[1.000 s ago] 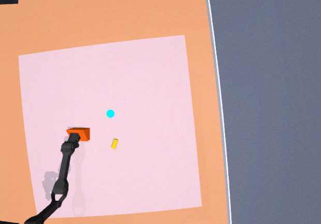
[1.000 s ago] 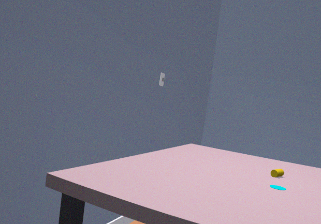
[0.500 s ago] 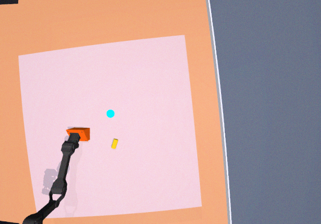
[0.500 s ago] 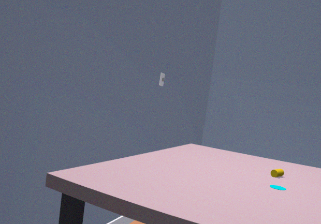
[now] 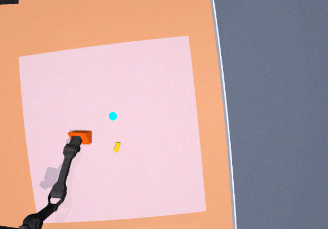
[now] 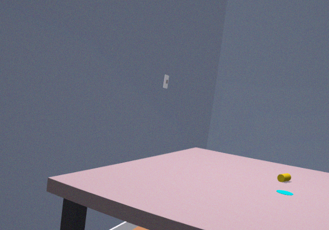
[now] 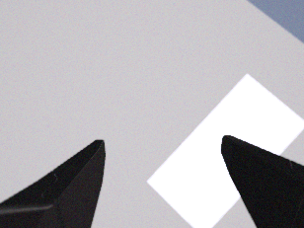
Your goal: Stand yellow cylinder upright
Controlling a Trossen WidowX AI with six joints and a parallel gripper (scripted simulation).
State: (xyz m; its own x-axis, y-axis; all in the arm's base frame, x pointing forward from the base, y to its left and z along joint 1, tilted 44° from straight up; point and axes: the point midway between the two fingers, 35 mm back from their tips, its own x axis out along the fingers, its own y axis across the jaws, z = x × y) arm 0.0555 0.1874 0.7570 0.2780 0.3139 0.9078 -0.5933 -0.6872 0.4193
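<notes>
My gripper tip is 77 cm above the yellow tall cylinder, 34 cm to the right of it and 19 cm short of it. Also, from my gripper tip: cyan circle: 79 cm below, 56 cm to the left, 15 cm ahead.
</notes>
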